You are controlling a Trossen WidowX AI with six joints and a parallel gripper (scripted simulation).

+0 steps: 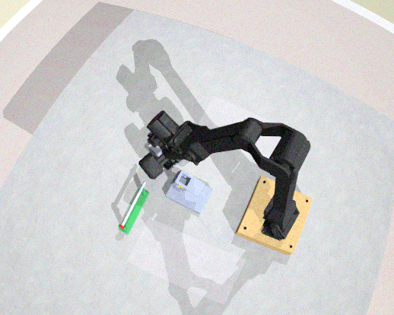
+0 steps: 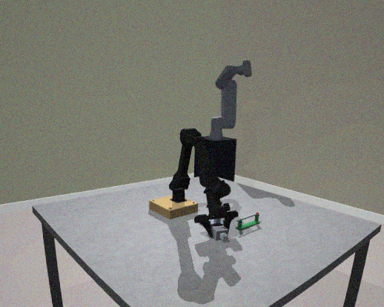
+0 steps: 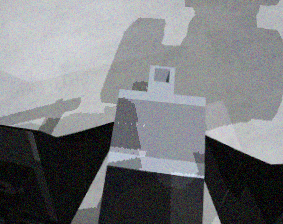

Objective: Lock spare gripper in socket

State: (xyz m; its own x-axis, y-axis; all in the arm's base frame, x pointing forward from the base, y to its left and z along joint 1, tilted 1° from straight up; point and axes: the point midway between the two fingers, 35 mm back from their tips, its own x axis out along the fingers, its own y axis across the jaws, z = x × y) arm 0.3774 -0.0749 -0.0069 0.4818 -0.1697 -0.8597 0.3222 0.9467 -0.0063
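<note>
Now: the mount 12 cm behind my gripper tip, 8 cm to the left of it and 4 cm above it. Round my gripper tip: spare gripper 2 cm above; narrow green cradle 2 cm behind, 20 cm to the left, 2 cm above.
</note>
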